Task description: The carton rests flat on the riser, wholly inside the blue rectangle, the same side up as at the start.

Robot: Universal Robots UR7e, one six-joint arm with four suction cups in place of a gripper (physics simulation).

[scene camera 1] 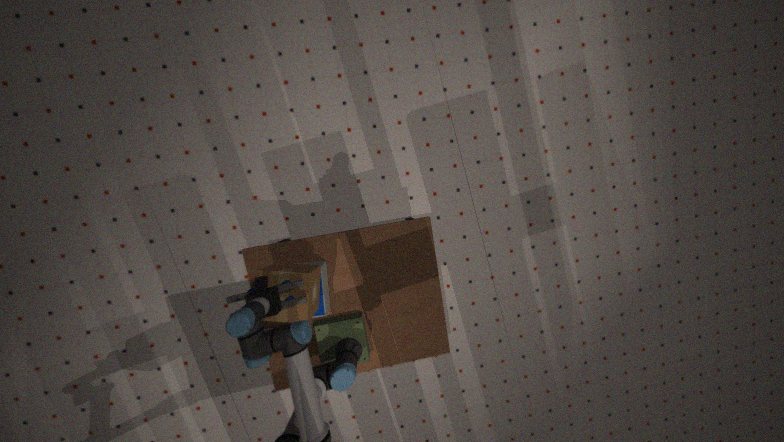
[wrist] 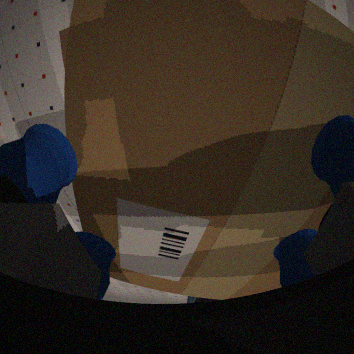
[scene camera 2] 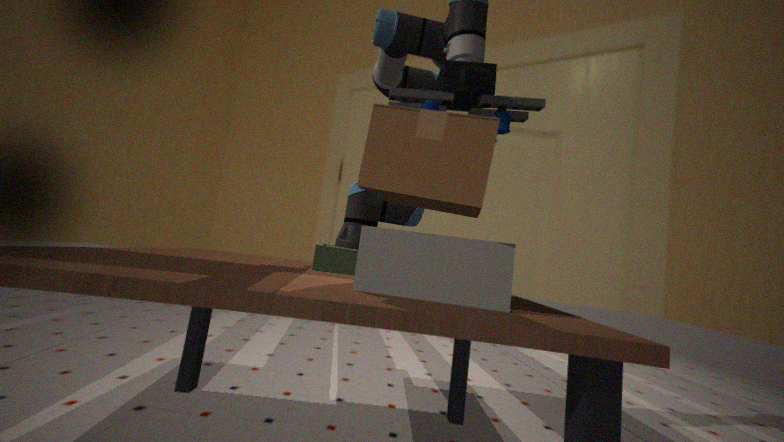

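The brown carton (scene camera 1: 296, 314) (scene camera 2: 428, 161) (wrist: 190, 100) hangs under my gripper (scene camera 1: 290, 293) (scene camera 2: 465, 112) (wrist: 195, 205), taped top upward. My gripper is shut on it by suction. One blue cup shows past the carton's right top edge in scene camera 2. The carton is above the light grey riser (scene camera 2: 433, 270) (scene camera 1: 326, 280), with a visible gap between them, and leans slightly relative to it. A strip of the blue rectangle (scene camera 1: 319, 307) shows beside the carton in scene camera 1; the rest is hidden under carton and arm. A white barcode label (wrist: 140, 240) is on the carton.
The riser stands on the brown wooden table (scene camera 1: 411, 312) (scene camera 2: 230, 285), near its edge in scene camera 2. A green block (scene camera 1: 329, 332) (scene camera 2: 334, 259) stands beside the riser, at the arm's base. The arm's links pass close by the carton. A door (scene camera 2: 592, 164) is behind.
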